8 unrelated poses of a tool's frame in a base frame.
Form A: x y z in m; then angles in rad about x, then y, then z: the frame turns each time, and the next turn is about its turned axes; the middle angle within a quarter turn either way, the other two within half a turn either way.
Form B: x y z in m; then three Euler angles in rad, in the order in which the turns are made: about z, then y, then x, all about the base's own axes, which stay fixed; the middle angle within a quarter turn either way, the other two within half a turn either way. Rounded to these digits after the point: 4 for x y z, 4 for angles.
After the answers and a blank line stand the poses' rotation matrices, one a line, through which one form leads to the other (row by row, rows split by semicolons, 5 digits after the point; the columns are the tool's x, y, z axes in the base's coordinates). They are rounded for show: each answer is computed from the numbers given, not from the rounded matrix.
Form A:
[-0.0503 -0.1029 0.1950 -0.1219 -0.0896 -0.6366]
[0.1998 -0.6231 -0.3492 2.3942 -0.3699 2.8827]
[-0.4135 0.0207 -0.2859 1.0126 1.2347 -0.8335]
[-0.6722 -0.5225 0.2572 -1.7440 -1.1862 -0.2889]
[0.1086 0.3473 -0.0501 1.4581 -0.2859 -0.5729]
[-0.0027 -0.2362 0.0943 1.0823 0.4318 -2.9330]
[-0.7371 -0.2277 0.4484 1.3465 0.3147 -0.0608]
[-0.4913 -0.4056 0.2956 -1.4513 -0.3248 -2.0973]
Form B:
[-0.0503 -0.1029 0.1950 -0.6366 -0.0896 -0.1219]
[0.1998 -0.6231 -0.3492 2.8827 -0.3699 2.3942]
[-0.4135 0.0207 -0.2859 -0.8335 1.2347 1.0126]
[-0.6722 -0.5225 0.2572 -0.2889 -1.1862 -1.7440]
[0.1086 0.3473 -0.0501 -0.5729 -0.2859 1.4581]
[-0.0027 -0.2362 0.0943 -2.9330 0.4318 1.0823]
[-0.7371 -0.2277 0.4484 -0.0608 0.3147 1.3465]
[-0.4913 -0.4056 0.2956 -2.0973 -0.3248 -1.4513]

0.80090 0.59208 -0.08948; -0.58130 0.80462 0.12111; 0.14370 -0.04498 0.98860
-0.90129 -0.23869 -0.36152; 0.04977 0.77193 -0.63375; 0.43034 -0.58919 -0.68385
0.22172 0.24415 0.94405; 0.14624 0.94887 -0.27974; -0.96408 0.20008 0.17468
0.35964 0.10689 -0.92695; 0.92434 0.09494 0.36957; 0.12751 -0.98973 -0.06466
0.80622 0.52007 -0.28202; -0.29645 -0.05740 -0.95332; -0.51198 0.85219 0.10789
-0.88853 0.18808 0.41851; -0.45873 -0.38260 -0.80199; 0.00928 -0.90457 0.42622
0.94913 0.05778 0.30953; 0.28771 0.24035 -0.92707; -0.12796 0.96897 0.21150
-0.47624 0.81936 -0.31912; -0.26229 0.21403 0.94096; 0.83929 0.53182 0.11298

